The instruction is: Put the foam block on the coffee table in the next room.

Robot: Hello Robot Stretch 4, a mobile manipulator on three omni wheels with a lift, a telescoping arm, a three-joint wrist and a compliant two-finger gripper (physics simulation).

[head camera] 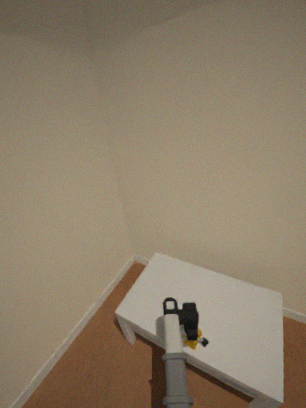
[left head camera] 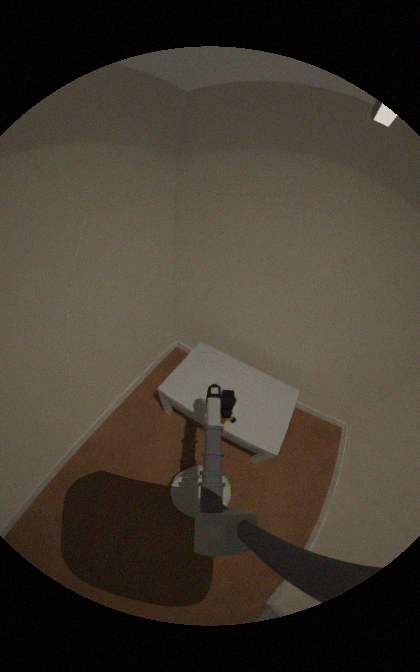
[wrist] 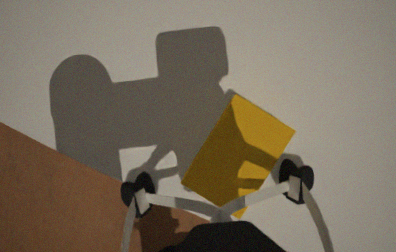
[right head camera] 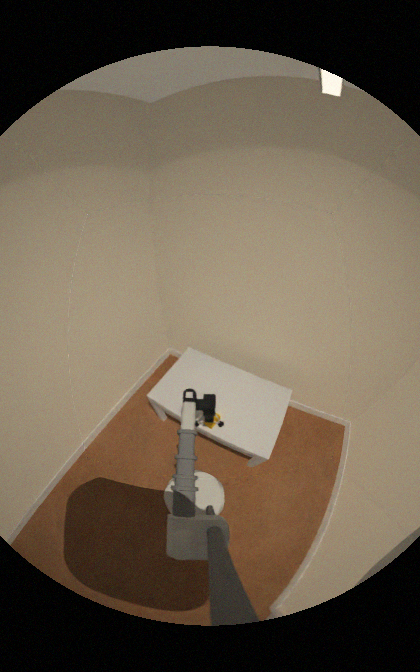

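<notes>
The yellow foam block lies on the white coffee table, near its front edge, and is turned at an angle in the wrist view. My gripper is open around the near part of the block. In the wrist view a wide gap shows between the left fingertip and the block, while the right fingertip is close beside the block's right side. Whether it touches is unclear. In the head camera view the arm and wrist partly hide the gripper and block.
Beige walls meet in a corner behind the table. Brown floor shows in front of the table's edge. The telescoping arm reaches over the front edge. A dark rug lies at the lower left.
</notes>
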